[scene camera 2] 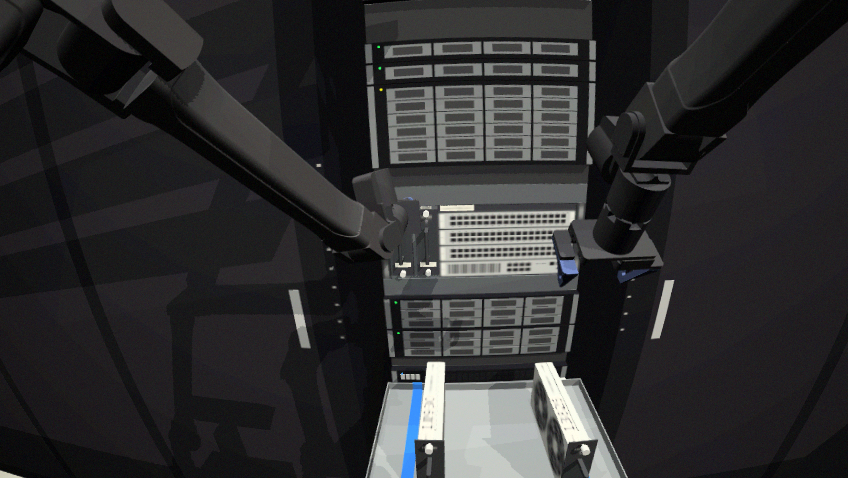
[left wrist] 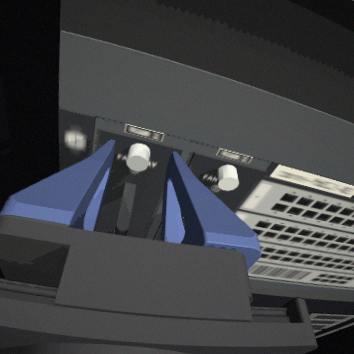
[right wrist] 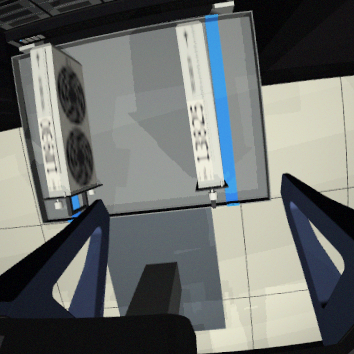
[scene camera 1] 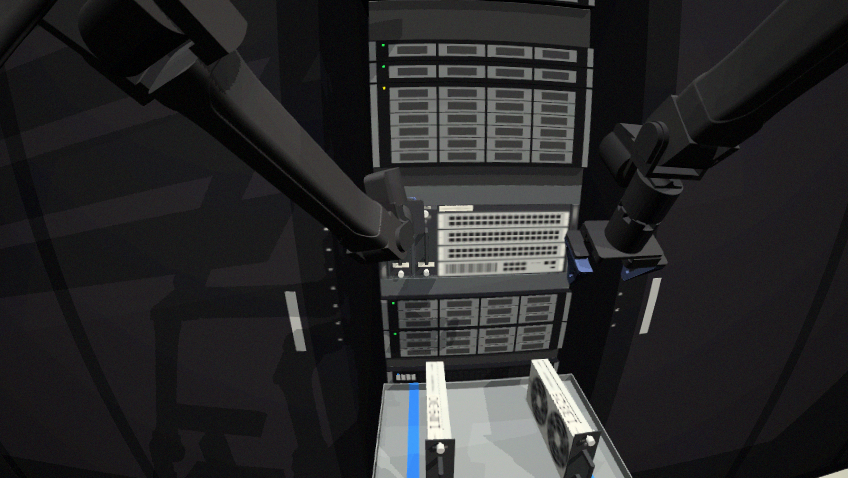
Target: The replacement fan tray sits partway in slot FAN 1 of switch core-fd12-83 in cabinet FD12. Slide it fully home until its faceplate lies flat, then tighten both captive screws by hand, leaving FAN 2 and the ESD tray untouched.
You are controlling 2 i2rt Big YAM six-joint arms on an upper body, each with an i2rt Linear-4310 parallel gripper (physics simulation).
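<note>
The FAN 1 tray's dark faceplate is at the left of the switch. Its white upper captive screw and dark handle show in the left wrist view. Its lower screw shows below the left arm. I cannot tell whether the faceplate lies flat. My left gripper is partly open, one finger on each side of the upper screw with gaps visible. The arm hides it in the scene views. FAN 2's upper screw is beside it. My right gripper is wide open and empty.
The grey ESD tray holds two fan units, one beside the blue stripe, one farther across. White line cards lie between the grippers. Cabinet walls flank both arms.
</note>
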